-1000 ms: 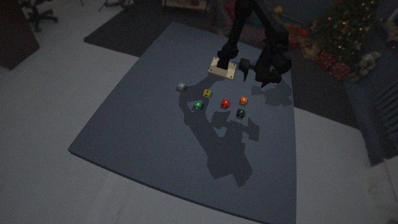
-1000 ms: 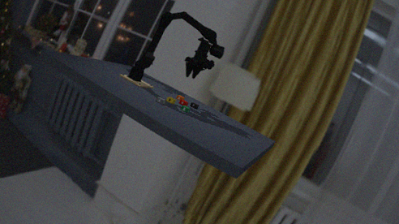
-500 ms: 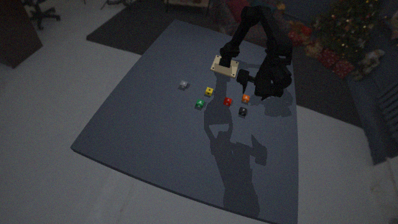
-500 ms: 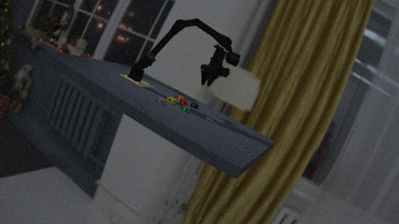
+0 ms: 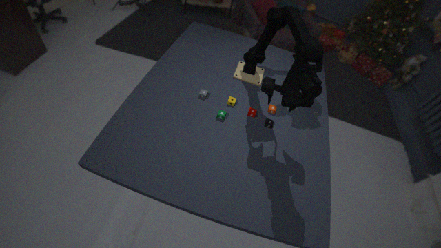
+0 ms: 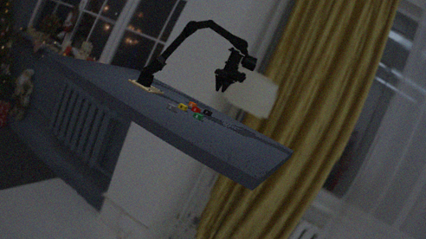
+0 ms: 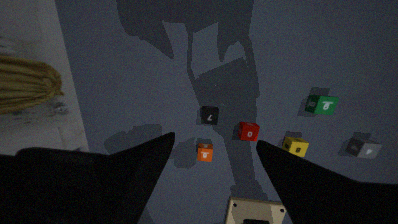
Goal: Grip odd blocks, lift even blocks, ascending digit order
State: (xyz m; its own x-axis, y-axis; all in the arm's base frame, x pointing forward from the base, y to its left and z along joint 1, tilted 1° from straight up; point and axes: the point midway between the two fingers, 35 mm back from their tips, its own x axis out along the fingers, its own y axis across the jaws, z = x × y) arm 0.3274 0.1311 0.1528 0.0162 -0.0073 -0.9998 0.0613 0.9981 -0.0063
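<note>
My gripper tip is now 4 cm past the red block, 8 cm to the left of it and 12 cm above it. Round my gripper tip: dark block 1 cm behind, 12 cm below; yellow block 7 cm behind, 18 cm to the right, 12 cm below; orange block 10 cm behind, 1 cm to the left, 12 cm below.
</note>
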